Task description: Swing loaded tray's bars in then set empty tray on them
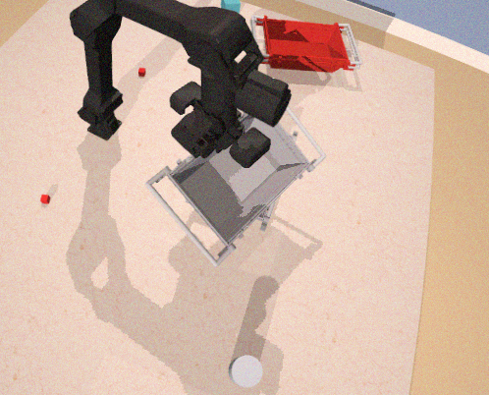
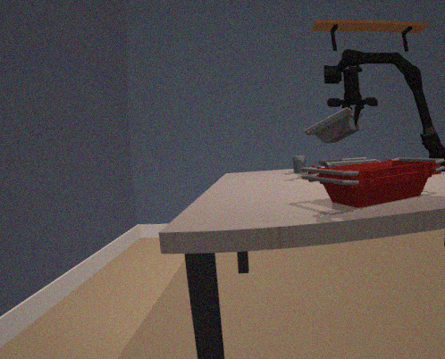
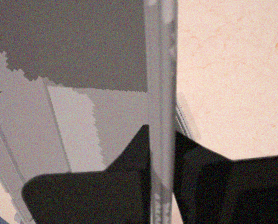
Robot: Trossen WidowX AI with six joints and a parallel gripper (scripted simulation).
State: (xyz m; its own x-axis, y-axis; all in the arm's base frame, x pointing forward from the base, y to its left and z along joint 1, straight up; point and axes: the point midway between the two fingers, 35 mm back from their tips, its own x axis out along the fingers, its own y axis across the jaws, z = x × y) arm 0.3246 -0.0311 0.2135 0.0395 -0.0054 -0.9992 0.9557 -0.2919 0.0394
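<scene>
My gripper tip is 70 mm short of the grey tray, 20 mm to the left of it and 10 mm below it. Round my gripper tip: teal cube (270 mm behind, 630 mm to the left, 160 mm below).
</scene>
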